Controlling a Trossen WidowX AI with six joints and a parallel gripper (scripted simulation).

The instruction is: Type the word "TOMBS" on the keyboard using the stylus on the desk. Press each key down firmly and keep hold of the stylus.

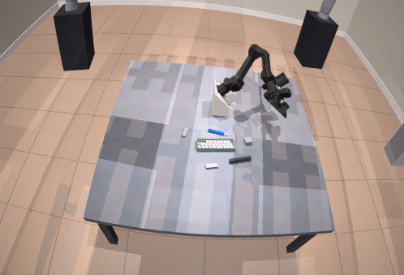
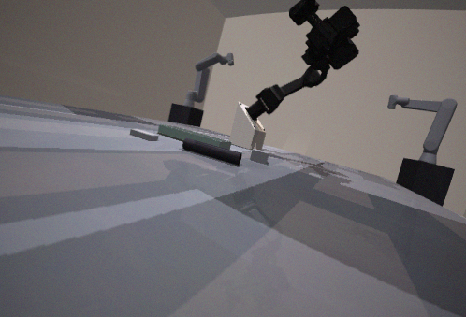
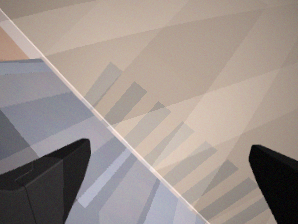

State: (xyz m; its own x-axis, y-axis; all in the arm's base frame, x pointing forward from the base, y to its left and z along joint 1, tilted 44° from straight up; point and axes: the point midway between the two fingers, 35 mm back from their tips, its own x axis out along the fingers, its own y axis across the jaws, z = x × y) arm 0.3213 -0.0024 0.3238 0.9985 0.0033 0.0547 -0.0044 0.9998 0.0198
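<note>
The blue stylus is 160 mm behind my gripper tip, 230 mm to the right of it and 320 mm below it. Also, from my gripper tip: small grey cube (100 mm behind, 80 mm to the right, 320 mm below); then dark bar (30 mm ahead, 150 mm to the right, 320 mm below).
</note>
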